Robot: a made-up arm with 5 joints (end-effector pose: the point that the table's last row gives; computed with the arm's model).
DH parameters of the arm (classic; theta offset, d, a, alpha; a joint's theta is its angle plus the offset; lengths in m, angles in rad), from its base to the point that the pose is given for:
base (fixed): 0.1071 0 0.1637 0
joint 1: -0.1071 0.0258 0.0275 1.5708
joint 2: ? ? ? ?
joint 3: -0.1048 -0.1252 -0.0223 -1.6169
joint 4: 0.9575 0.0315 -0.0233 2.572
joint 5: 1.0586 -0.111 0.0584 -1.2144
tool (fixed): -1.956 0.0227 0 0
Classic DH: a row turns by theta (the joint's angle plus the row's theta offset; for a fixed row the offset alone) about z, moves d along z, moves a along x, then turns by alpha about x.
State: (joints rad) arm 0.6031 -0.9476 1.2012 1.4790 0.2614
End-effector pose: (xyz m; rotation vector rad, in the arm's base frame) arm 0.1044 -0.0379 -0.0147 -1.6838 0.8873 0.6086
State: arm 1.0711 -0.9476 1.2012 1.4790 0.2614
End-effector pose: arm 0.1357 -0.0583 -0.0147 -1.9041 0.4882 0.9192
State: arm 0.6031 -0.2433 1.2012 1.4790 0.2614
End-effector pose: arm 0.1470 -0.0086 -0.0743 -1.3800 0.3203 0.2449
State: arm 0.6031 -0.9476 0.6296 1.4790 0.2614
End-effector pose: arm 0.0967 0.0334 -0.0621 -1.8421 1.1070 -0.0139
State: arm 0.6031 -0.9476 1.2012 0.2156 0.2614
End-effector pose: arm 0.1169 -0.0668 0.0007 -0.4181 0.9764 0.2472
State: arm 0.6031 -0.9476 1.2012 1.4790 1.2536
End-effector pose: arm 0.1455 0.0026 -0.0016 -0.8597 1.4522 0.0948
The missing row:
joint 2: 0 0.0803 0.1071 -1.5708
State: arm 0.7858 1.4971 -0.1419 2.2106 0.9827
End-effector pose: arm 0.2397 0.1593 0.2042 0.4850 0.6479 -0.5889
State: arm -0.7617 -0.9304 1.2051 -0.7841 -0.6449
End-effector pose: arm 0.0702 0.0774 -0.0506 0.1340 0.6897 -1.4000
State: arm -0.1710 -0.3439 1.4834 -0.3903 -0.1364
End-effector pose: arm 0.0890 -0.0515 -0.0850 0.2633 0.2292 -0.3409
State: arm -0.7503 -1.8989 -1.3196 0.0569 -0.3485
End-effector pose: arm 0.0032 0.1223 -0.1632 1.9598 -1.2059 1.1596
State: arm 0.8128 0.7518 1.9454 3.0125 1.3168
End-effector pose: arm 0.2867 0.0614 -0.1191 -1.2065 -0.7312 -0.3617
